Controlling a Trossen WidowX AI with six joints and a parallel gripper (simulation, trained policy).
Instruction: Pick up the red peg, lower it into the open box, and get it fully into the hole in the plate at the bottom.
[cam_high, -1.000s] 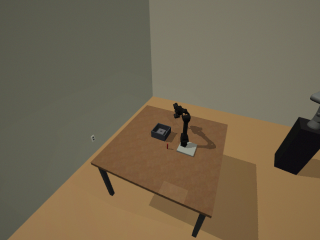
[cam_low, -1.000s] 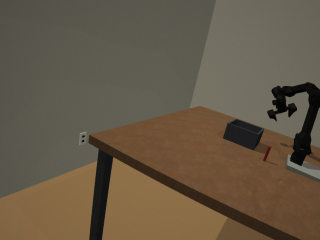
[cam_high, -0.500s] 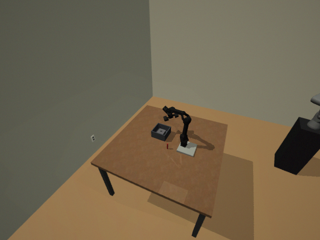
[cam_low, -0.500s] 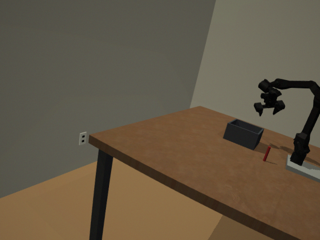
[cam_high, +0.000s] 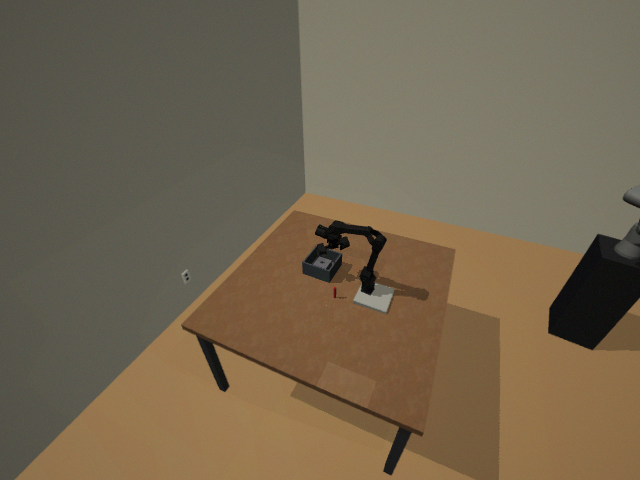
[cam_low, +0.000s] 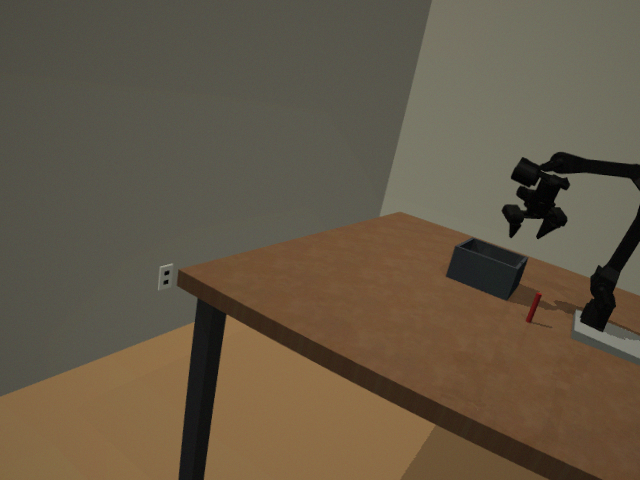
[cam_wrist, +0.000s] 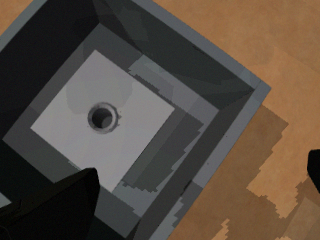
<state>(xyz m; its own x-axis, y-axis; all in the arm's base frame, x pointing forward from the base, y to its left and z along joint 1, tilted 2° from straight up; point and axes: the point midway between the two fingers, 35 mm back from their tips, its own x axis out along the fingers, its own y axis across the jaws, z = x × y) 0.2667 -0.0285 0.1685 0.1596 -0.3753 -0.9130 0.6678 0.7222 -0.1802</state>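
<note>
My gripper tip is 180 mm to the right of the red peg, 130 mm above it and 120 mm past it. Round my gripper tip: plate: 120 mm below, 70 mm ahead, 10 mm to the left; dark grey box: 140 mm below, 70 mm ahead, 10 mm to the left.
</note>
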